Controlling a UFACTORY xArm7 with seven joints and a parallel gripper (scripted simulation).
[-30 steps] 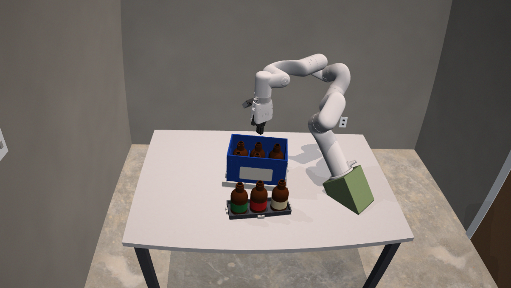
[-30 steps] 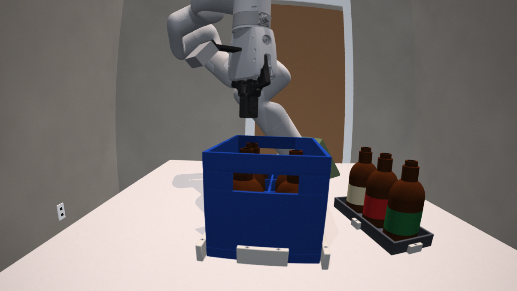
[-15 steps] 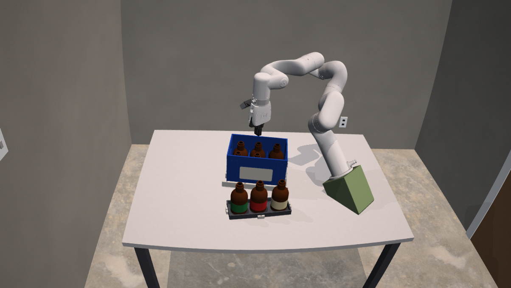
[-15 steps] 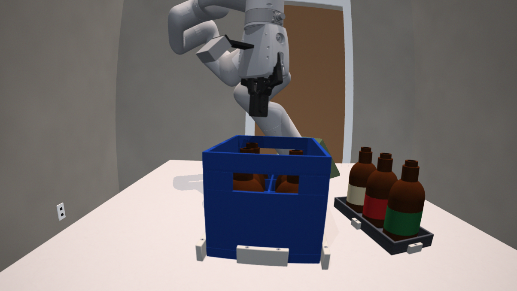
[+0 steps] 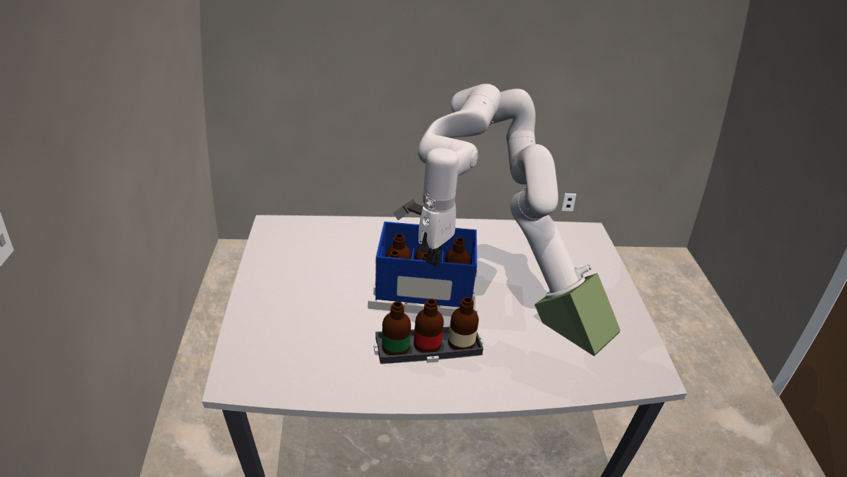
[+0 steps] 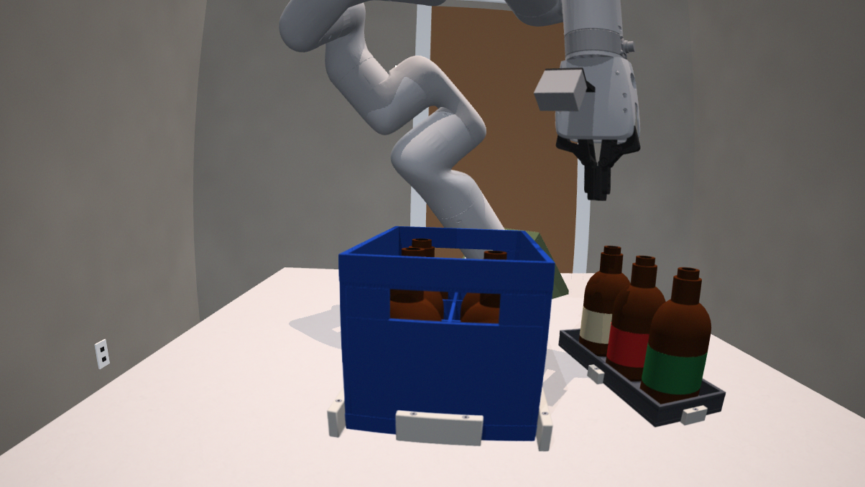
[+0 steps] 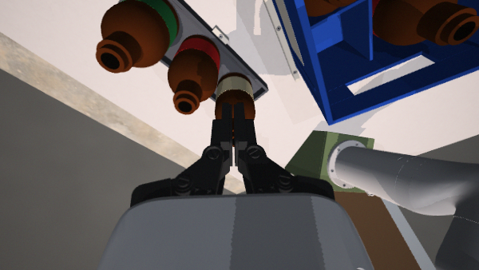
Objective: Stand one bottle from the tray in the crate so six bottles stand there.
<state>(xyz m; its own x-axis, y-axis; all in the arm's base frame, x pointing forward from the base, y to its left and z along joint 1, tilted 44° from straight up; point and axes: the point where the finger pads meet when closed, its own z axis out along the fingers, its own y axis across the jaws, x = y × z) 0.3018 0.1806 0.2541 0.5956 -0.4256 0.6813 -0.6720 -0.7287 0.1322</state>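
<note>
Now: hand 16 cm above the red-labelled bottle, 7 cm to the right of it and 2 cm short of it. The rest, counted from my hand: blue crate: 17 cm to the right, 16 cm below, 3 cm behind; then dark tray: 23 cm below, 7 cm to the left, 1 cm ahead.
</note>
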